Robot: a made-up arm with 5 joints.
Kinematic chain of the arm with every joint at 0, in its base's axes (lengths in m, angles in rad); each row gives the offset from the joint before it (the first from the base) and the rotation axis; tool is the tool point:
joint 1: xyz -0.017 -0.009 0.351 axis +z
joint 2: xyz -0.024 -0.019 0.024 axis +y
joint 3: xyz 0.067 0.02 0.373 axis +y
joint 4: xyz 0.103 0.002 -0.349 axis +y
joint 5: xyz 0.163 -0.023 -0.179 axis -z
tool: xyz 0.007 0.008 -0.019
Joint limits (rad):
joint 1: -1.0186..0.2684
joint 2: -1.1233..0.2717
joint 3: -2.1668..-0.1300
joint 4: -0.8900..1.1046
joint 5: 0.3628..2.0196
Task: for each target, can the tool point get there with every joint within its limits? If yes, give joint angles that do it. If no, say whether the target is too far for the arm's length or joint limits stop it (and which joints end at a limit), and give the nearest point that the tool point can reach.
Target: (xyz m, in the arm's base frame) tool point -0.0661 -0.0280 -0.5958
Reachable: no: joint limits stop it (at a limit: joint 1, joint 2, joint 3) | nearest point 0.0380 -0.1377 0.0987 | short by 0.711 m
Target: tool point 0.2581 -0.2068 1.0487
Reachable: yes | joints -0.5551 -0.6355 -1.2593 0.5474 1.1514
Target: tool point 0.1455 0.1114 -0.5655
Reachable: no: joint limits stop it (at a limit: joint 1, joint 2, joint 3) | nearest point 0.1728 0.0247 0.0931 | short by 0.665 m
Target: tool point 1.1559 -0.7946 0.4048
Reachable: no: too far | nearest point 0.6062 -0.4264 0.5670 | short by 0.681 m
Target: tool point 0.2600 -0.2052 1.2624
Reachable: yes | joints -0.5321 -0.1565 -1.9856 0.1706 1.7853
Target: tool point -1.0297 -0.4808 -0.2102
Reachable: no: too far | nearest point -0.0083 -0.0800 0.1312 | short by 1.149 m
